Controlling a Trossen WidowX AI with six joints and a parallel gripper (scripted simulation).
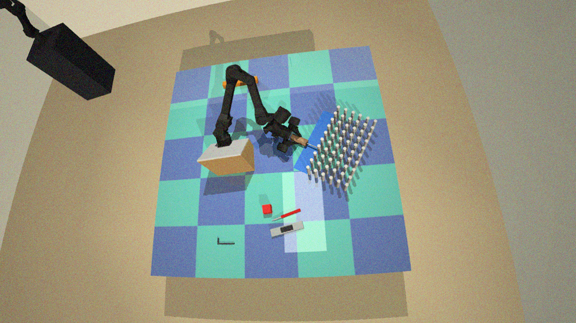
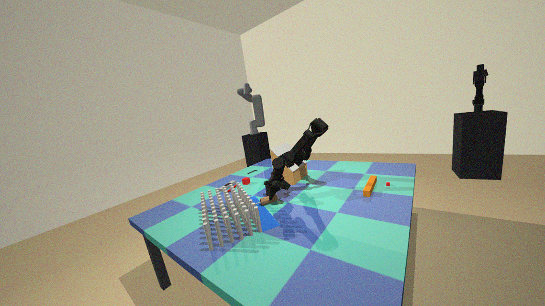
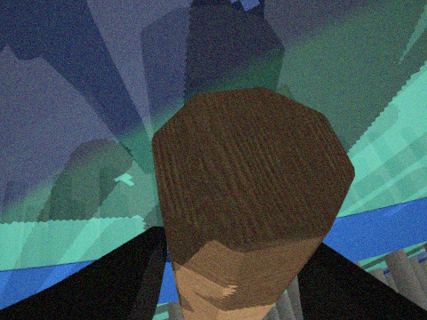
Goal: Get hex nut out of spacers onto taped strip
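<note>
Now: gripper tip 80 mm short of the blue taped strip, 20 mm above it and 10 mm to the left of it. Round my gripper tip: grey bar 440 mm to the right, 140 mm behind; wooden-handled pick 80 mm ahead, 60 mm to the right; red-handled tool 380 mm to the right, 150 mm behind, 10 mm below.
</note>
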